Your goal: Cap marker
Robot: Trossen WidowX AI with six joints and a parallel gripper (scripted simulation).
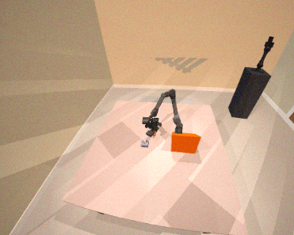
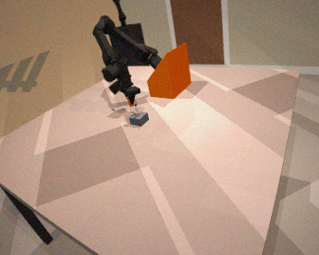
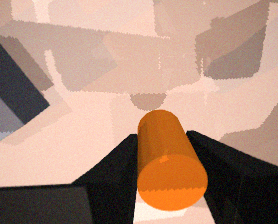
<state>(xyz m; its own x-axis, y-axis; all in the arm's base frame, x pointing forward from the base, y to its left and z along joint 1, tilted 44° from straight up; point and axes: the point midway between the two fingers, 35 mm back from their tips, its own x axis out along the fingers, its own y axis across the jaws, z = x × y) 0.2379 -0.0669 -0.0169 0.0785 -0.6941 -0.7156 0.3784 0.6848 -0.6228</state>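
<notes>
Right now my gripper tip is 110 mm to the right of the holder block, 70 mm short of it and 30 mm above it. From my gripper tip the other things lie so: orange cap: 10 mm above.
</notes>
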